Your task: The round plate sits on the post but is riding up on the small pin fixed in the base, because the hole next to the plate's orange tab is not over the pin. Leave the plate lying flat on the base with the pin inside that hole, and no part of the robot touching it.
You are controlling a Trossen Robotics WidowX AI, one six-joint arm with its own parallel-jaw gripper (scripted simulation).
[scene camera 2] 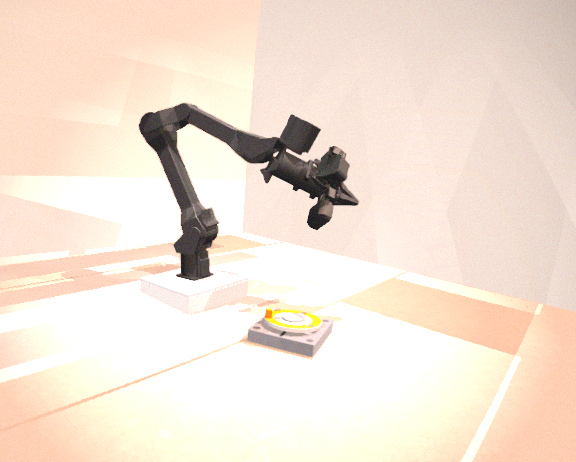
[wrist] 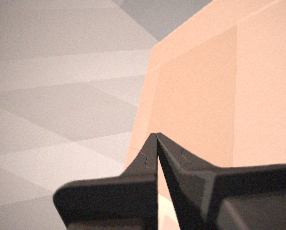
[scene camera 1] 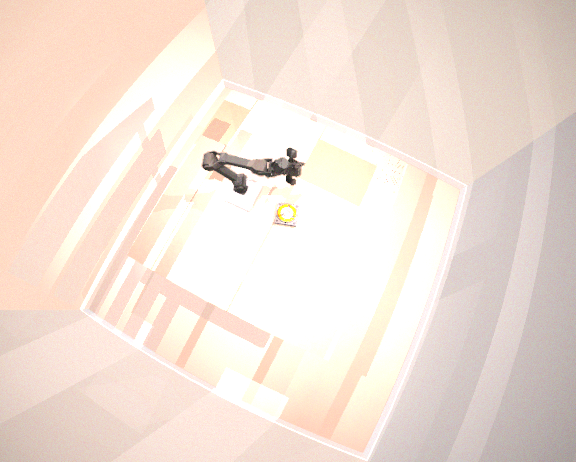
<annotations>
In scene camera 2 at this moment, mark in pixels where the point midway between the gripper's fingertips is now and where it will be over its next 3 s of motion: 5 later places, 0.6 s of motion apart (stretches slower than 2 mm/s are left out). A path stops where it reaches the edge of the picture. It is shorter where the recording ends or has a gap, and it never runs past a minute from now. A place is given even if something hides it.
My gripper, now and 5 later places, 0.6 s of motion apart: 357,203; 304,277; 269,292; 266,310; 266,314; 270,318
</annotations>
